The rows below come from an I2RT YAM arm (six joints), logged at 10 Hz.
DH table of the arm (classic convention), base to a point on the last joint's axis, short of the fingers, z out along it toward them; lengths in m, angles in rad. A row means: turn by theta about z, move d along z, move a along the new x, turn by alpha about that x. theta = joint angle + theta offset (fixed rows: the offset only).
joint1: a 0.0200, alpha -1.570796, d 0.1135, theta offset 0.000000
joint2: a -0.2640, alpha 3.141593, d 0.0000, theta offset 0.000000
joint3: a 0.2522, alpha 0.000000, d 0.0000, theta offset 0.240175
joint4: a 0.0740, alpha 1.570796, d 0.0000, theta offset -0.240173
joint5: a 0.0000, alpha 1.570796, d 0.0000, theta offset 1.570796
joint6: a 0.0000, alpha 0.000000, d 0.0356, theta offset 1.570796
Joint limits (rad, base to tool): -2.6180..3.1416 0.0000..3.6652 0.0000..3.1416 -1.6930..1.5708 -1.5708..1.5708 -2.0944..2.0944
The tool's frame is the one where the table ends.
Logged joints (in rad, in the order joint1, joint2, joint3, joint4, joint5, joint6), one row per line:
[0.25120, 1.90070, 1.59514, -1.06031, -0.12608, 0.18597]
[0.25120, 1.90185, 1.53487, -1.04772, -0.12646, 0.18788]
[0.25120, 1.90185, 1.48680, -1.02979, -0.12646, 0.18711]
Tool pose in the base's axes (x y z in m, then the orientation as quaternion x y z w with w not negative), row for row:
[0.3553, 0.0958, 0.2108, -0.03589, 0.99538, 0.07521, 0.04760]
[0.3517, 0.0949, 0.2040, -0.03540, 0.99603, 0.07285, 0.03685]
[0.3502, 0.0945, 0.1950, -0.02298, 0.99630, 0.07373, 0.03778]
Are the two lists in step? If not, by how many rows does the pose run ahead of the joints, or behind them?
The pose runs 2 rows ahead of the joints: the pose in row i belongs to the joints in row i + 2.
